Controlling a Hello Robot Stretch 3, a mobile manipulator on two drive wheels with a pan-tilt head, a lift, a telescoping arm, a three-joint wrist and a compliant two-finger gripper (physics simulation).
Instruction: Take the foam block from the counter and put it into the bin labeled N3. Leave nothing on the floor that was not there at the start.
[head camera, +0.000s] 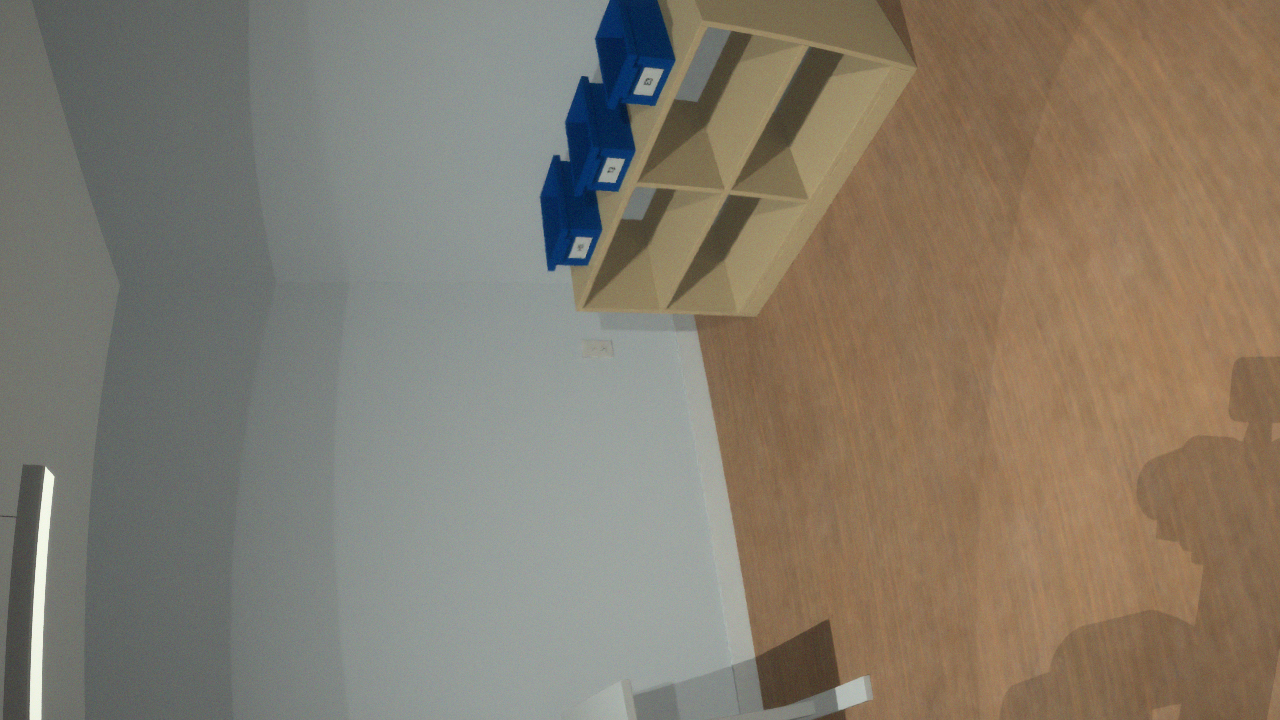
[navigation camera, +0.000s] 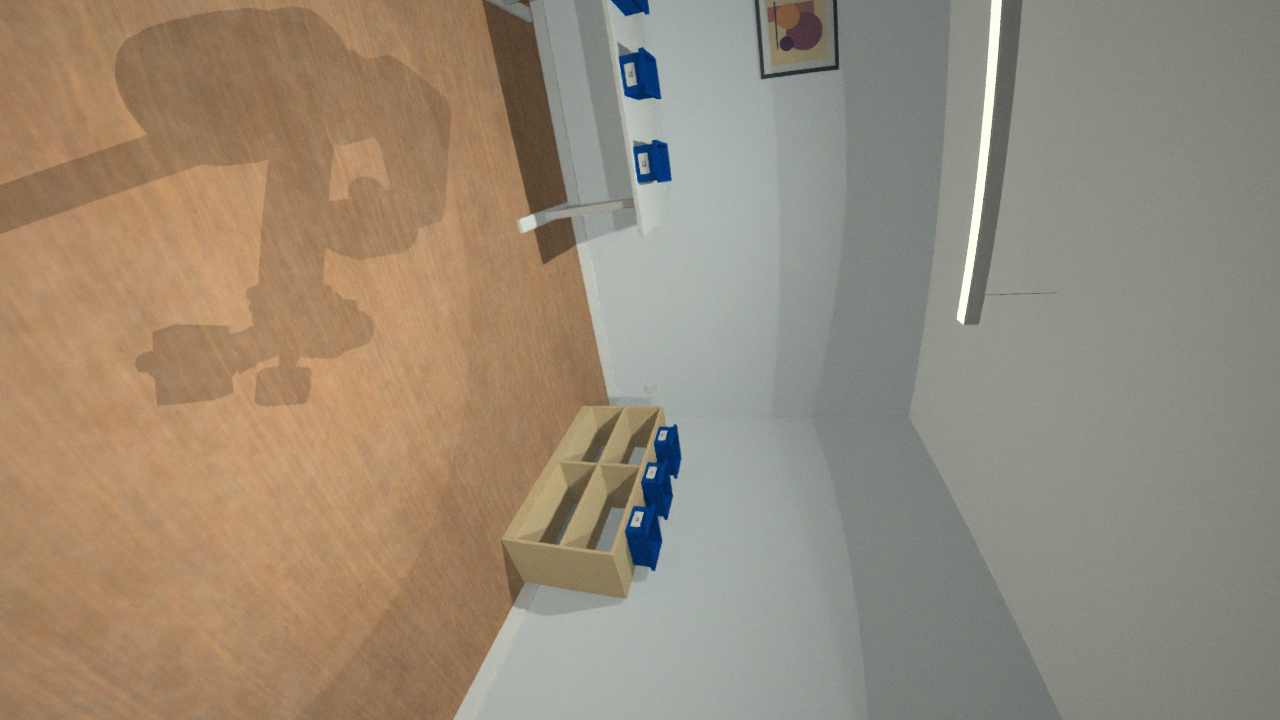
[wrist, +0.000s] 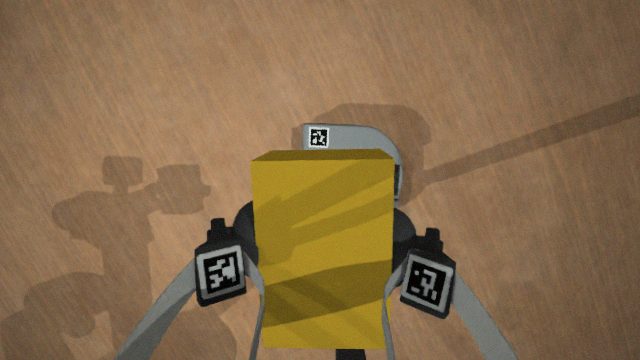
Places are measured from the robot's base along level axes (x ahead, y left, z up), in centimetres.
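Pixels of known places: gripper, fingertip midpoint: (wrist: 324, 230).
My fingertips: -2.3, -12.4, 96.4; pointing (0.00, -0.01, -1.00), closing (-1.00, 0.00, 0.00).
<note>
Behind a point stands the place of what it marks, as x, y, z.
A yellow foam block (wrist: 325, 220) @(-2.3, -14.3, 100.4) is held between the two dark fingertips of my gripper (wrist: 324, 230) @(-2.3, -12.4, 96.4) in the wrist view, above the wood floor. The gripper is shut on it. Three blue bins (head camera: 633, 53) @(189.3, -74.7, 72.1) (head camera: 599, 138) @(222.9, -61.2, 70.3) (head camera: 570, 214) @(254.0, -45.8, 69.7) stand in a row on a low wooden shelf unit (head camera: 805, 28) @(175.9, -84.3, 32.6) in the head view; their white labels are too small to read surely. The same bins (navigation camera: 644, 537) @(190.4, -76.8, 71.3) (navigation camera: 657, 489) @(223.4, -62.1, 70.0) (navigation camera: 667, 450) @(253.9, -45.8, 69.3) show in the navigation view. More blue bins (navigation camera: 640, 74) @(164.2, 140.1, 81.3) (navigation camera: 652, 162) @(183.5, 105.4, 81.0) stand on a white table (navigation camera: 652, 207) @(217.3, 96.6, 72.0). Which bin is N3 I cannot tell.
The shelf unit (navigation camera: 572, 565) @(179.5, -90.8, 37.1) stands against the wall near the room's corner. A white table leg (head camera: 827, 702) (navigation camera: 572, 211) @(220.6, 102.7, 21.0) juts out over the floor. The base of the robot (wrist: 350, 136) @(-9.7, -13.7, 16.0) shows behind the block. Robot shadows lie on the floor. A framed picture (navigation camera: 799, 35) @(219.8, 194.1, 160.9) hangs above the table.
</note>
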